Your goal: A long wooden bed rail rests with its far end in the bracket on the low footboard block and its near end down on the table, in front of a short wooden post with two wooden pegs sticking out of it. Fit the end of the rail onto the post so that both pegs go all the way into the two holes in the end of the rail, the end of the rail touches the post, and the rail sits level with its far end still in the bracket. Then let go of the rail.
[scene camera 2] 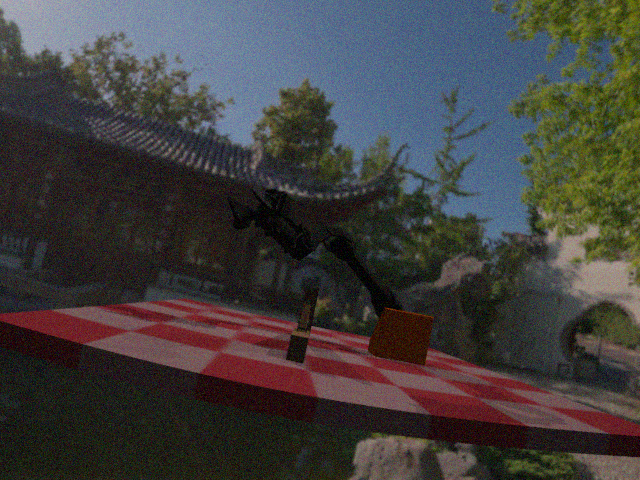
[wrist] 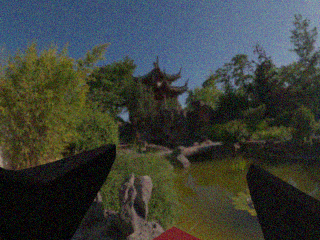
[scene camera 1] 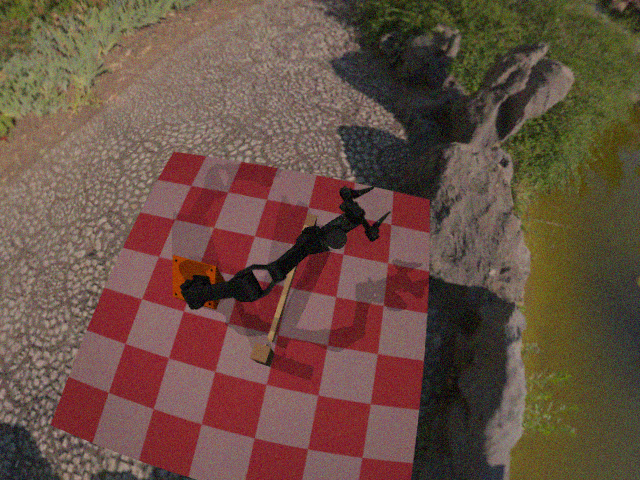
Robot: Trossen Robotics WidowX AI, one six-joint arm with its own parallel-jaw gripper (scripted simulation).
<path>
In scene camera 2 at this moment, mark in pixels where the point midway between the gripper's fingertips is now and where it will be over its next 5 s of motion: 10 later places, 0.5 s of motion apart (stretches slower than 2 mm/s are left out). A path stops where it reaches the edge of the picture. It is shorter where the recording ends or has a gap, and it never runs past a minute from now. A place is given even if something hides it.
The gripper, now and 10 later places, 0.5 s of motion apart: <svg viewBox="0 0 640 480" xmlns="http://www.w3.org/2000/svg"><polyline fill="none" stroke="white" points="239,192 237,251 274,298 304,312 306,315 304,322 302,328 303,332 303,331 304,329 304,326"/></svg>
</path>
